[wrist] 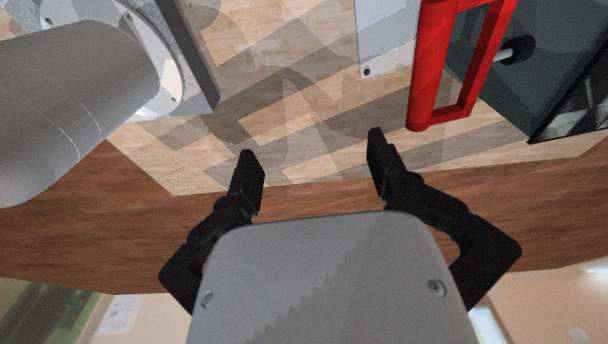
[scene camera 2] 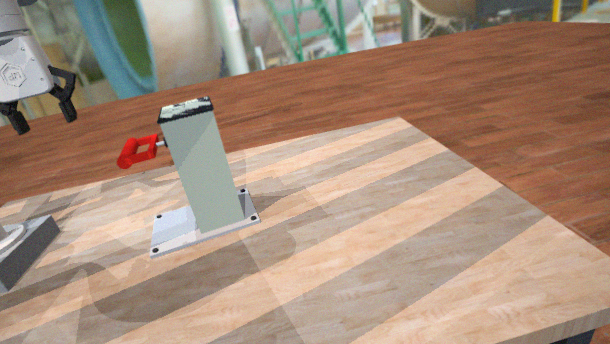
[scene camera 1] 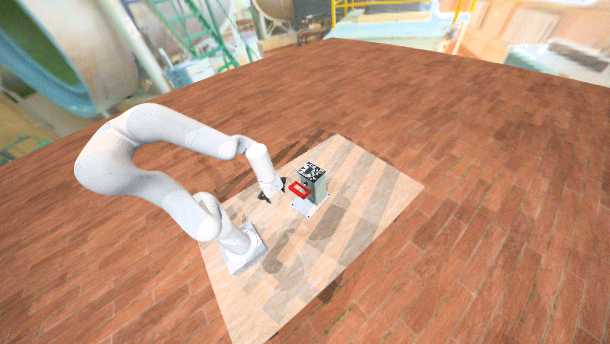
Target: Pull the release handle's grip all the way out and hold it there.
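Observation:
The release handle's red grip (scene camera 1: pixel 293 188) (scene camera 2: pixel 128 153) (wrist: pixel 432 65) is a round bar on a rectangular red frame. A short thin rod (scene camera 2: pixel 161 143) (wrist: pixel 503 54) joins the frame to the side of a grey-green post (scene camera 1: pixel 320 191) (scene camera 2: pixel 202 170) (wrist: pixel 490 92), near its top. My gripper (scene camera 1: pixel 278 191) (scene camera 2: pixel 44 120) (wrist: pixel 310 152) is open with nothing between its fingers. It is apart from the grip, on the robot-base side, and higher in scene camera 2. In the wrist view the grip is up and right of the right finger.
The post stands on a pale base plate (scene camera 1: pixel 301 207) (scene camera 2: pixel 175 227) (wrist: pixel 385 30) with bolts at its corners, on a striped wooden table (scene camera 1: pixel 400 187) (scene camera 2: pixel 425 225) (wrist: pixel 280 35). The robot's base (scene camera 1: pixel 258 240) (scene camera 2: pixel 35 245) (wrist: pixel 192 65) stands at the table's other side from the post.

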